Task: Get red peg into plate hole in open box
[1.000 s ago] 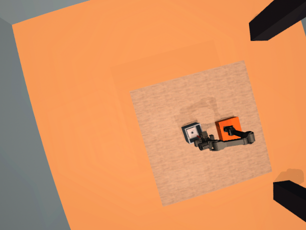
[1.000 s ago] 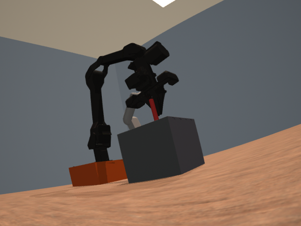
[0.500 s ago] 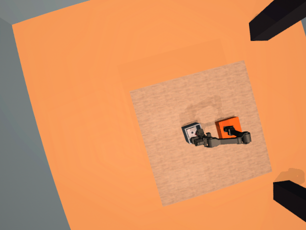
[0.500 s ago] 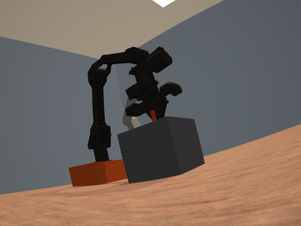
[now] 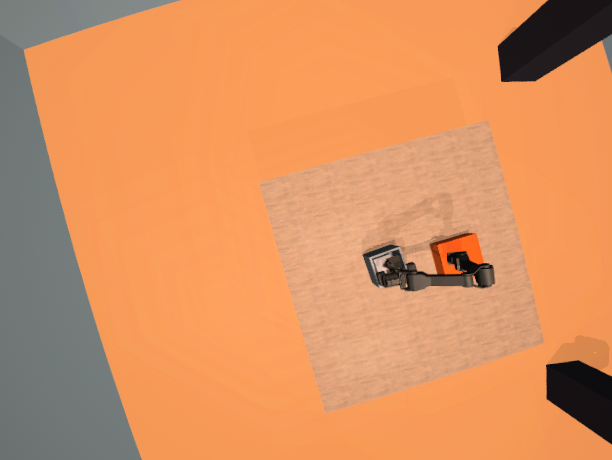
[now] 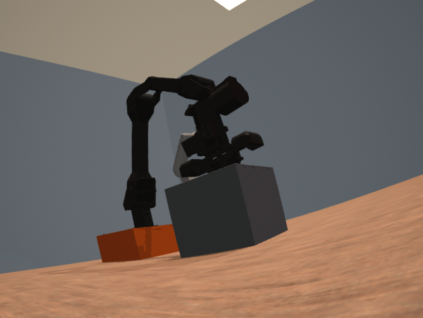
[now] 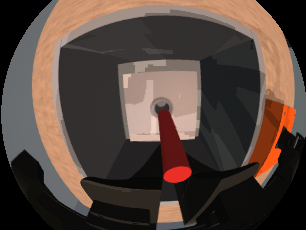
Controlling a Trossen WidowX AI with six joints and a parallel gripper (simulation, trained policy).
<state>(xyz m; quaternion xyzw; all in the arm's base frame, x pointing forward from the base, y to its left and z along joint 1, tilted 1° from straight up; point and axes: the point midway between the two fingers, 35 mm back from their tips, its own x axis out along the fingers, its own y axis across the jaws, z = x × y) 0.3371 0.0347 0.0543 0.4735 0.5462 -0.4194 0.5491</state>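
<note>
Now: gripper tip 2 cm to the left of the red peg and 1 cm below it. Round my gripper tip: plate: 1 cm ahead, 3 cm to the right, 6 cm below.
</note>
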